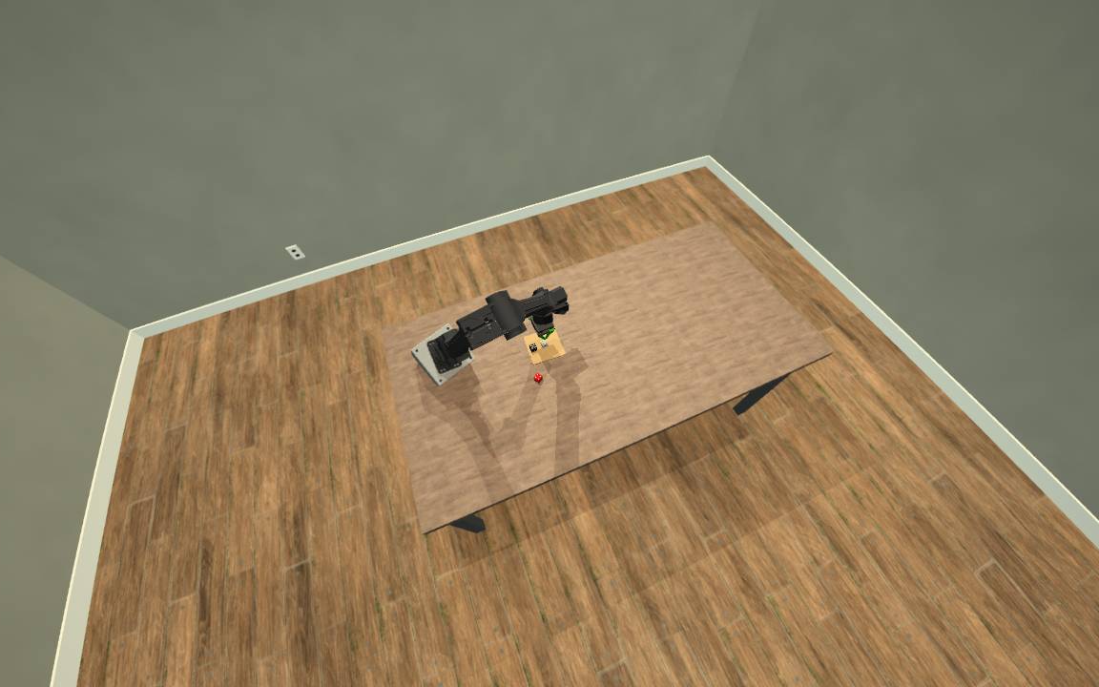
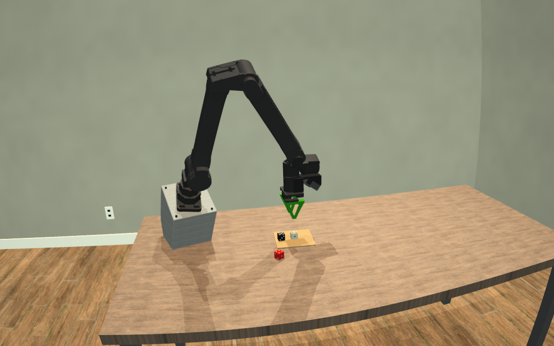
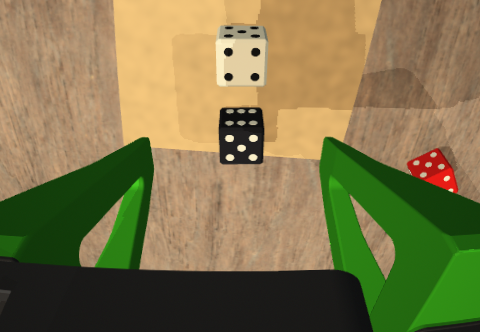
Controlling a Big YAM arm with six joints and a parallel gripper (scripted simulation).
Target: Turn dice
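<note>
The red die lies 90 mm behind my hand, 130 mm to the right of it and 90 mm below it. Also, from my hand: tan mat (100 mm below); black die (40 mm behind, 90 mm below); white die (90 mm below).
</note>
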